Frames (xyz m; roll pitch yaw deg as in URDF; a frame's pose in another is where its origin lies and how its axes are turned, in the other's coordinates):
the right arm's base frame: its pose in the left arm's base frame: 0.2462 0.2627 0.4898 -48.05 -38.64 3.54
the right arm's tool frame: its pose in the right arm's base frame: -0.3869 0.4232 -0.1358 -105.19 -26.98 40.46
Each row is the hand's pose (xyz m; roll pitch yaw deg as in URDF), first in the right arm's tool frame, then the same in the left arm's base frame.
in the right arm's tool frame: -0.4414 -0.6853 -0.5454 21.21 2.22 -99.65
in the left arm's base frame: -0.6463 0.2683 0.4205 -179.61 -9.38 157.14
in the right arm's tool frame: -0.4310 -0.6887 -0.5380 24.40 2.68 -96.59
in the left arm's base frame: -0.6430 0.2808 0.4176 -176.06 -10.89 154.40
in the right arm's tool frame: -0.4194 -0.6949 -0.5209 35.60 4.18 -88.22
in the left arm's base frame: -0.6410 0.2993 0.4067 -163.66 -15.14 146.85
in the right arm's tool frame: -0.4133 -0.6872 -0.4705 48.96 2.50 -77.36
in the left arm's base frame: -0.6296 0.3185 0.3605 -147.82 -16.91 135.59
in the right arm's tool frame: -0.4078 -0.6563 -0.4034 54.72 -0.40 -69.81
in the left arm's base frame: -0.5988 0.3312 0.2943 -139.80 -16.16 127.19
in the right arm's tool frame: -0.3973 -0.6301 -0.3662 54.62 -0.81 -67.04
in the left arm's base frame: -0.5700 0.3390 0.2584 -139.06 -16.43 124.29
